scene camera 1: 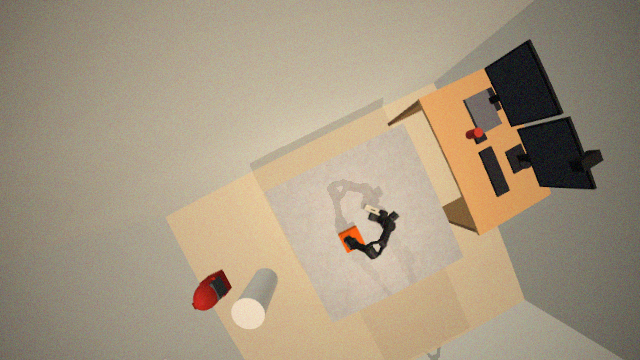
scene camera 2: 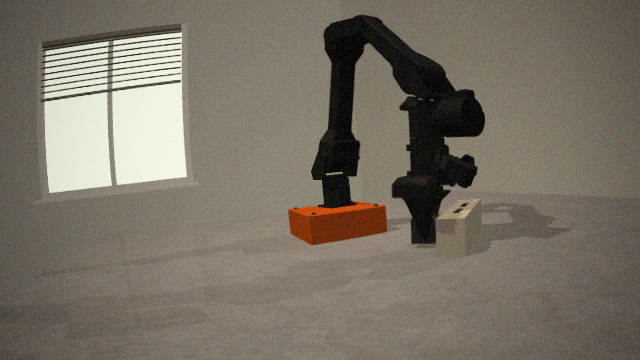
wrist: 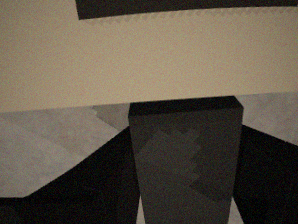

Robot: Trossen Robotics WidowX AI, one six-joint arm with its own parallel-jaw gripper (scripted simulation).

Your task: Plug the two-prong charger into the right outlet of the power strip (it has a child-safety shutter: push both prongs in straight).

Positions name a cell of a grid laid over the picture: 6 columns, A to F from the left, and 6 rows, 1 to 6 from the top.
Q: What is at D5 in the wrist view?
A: A black two-prong charger.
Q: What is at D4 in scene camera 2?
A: My gripper.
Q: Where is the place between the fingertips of my gripper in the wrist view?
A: D4
